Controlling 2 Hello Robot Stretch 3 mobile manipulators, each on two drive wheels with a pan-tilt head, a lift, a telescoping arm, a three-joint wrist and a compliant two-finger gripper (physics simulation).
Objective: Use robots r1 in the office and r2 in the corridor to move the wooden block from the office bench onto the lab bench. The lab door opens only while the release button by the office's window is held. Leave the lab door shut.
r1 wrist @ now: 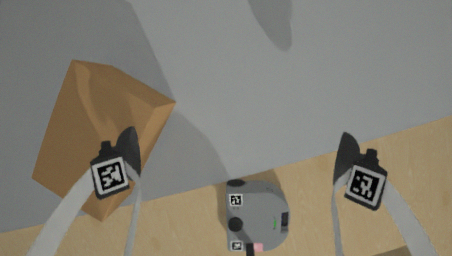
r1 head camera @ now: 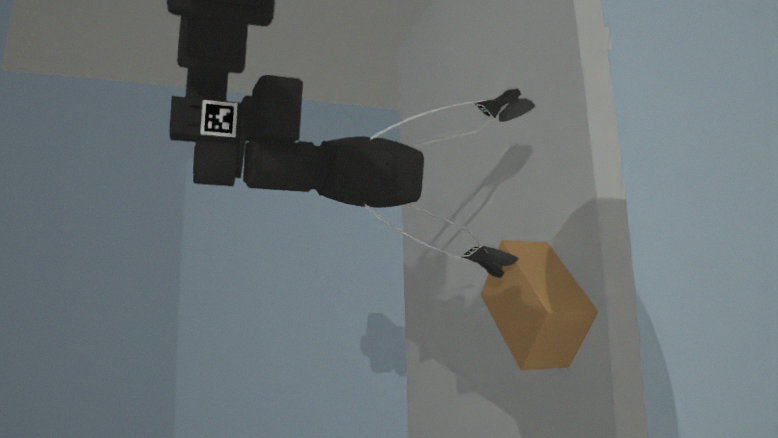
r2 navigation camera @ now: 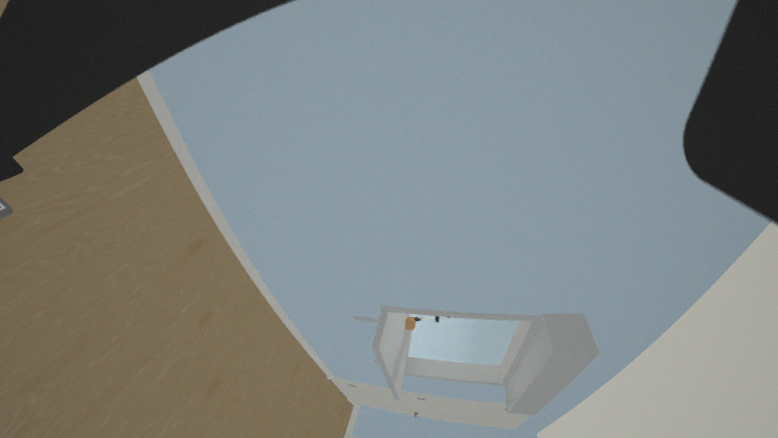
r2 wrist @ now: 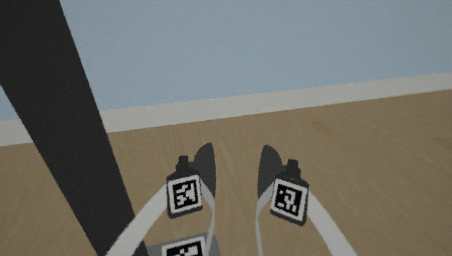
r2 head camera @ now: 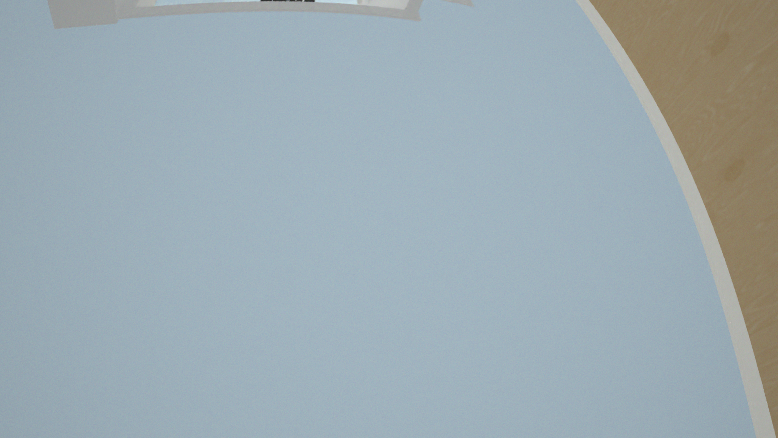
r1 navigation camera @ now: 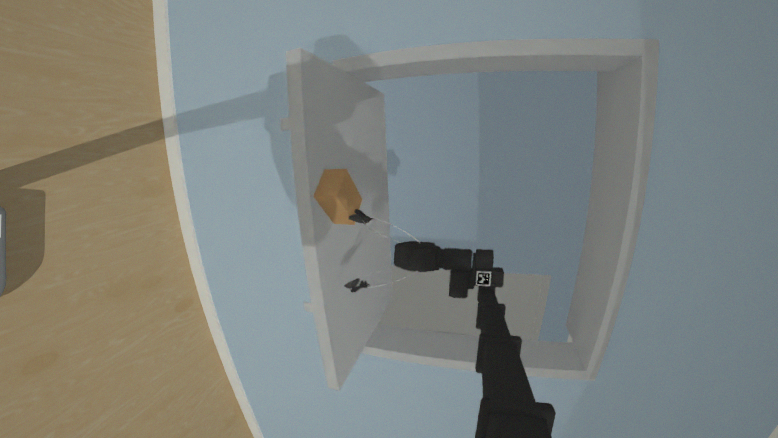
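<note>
The orange-brown wooden block (r1 head camera: 536, 304) (r1 navigation camera: 336, 194) (r1 wrist: 95, 120) (r2 navigation camera: 409, 323) rests, turned at an angle, on the grey window ledge (r1 head camera: 468, 48) (r1 navigation camera: 345, 340) (r1 wrist: 320, 65) (r2 navigation camera: 390, 338). My r1 gripper (r1 head camera: 509, 182) (r1 navigation camera: 357, 250) (r1 wrist: 237, 150) is open and points down at the ledge; one finger overlaps the block's near end in view, the other stands clear to its side. Whether that finger touches the block cannot be told. My r2 gripper (r2 wrist: 236, 169) is open, with no object between its fingers. The release button and both benches do not show.
The window frame (r1 navigation camera: 626, 190) (r2 navigation camera: 468, 371) surrounds r1's arm (r1 navigation camera: 503, 359). A grey robot base (r1 wrist: 260, 215) stands on the floor below the ledge. A pale door-like panel (r2 navigation camera: 462, 410) is beyond the window in the r2 navigation view. A dark post (r2 wrist: 65, 125) stands left of r2's fingers.
</note>
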